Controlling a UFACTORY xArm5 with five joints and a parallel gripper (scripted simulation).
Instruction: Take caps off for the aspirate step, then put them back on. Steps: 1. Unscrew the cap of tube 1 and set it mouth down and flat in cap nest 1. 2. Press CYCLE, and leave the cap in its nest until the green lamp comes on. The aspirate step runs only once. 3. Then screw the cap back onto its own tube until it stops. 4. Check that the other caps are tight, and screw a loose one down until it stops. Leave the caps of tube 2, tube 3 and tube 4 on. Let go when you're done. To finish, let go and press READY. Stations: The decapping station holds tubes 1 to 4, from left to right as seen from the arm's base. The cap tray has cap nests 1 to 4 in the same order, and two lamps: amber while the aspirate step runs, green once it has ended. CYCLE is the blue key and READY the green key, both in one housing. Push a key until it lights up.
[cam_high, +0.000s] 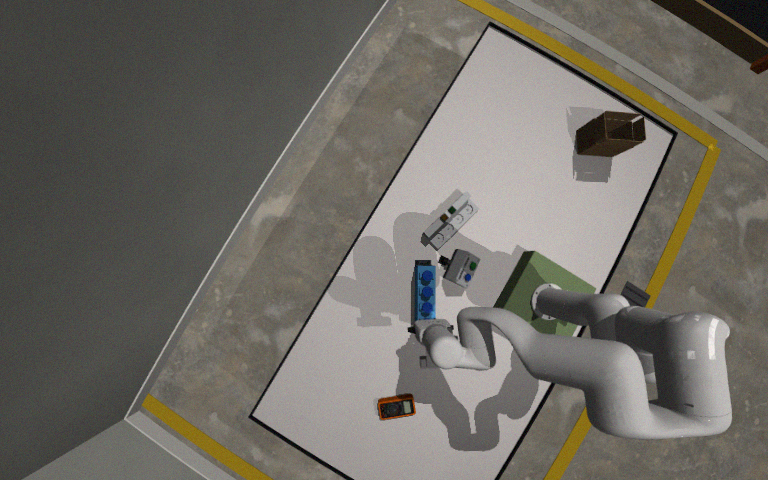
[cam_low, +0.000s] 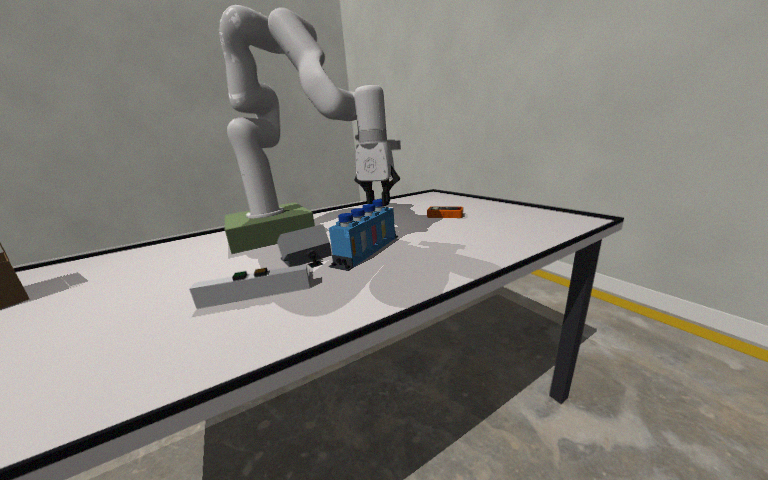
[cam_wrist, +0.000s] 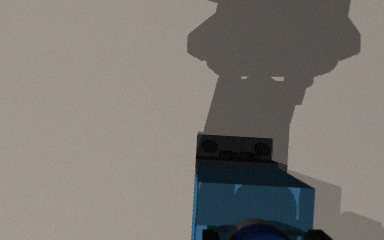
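My hand is 10 mm above the blue cap. From my hand the other things lie so: green key: 40 mm behind, 250 mm to the right, 60 mm below; grey key housing: 30 mm behind, 230 mm to the right, 80 mm below; blue key: 50 mm behind, 210 mm to the right, 60 mm below.
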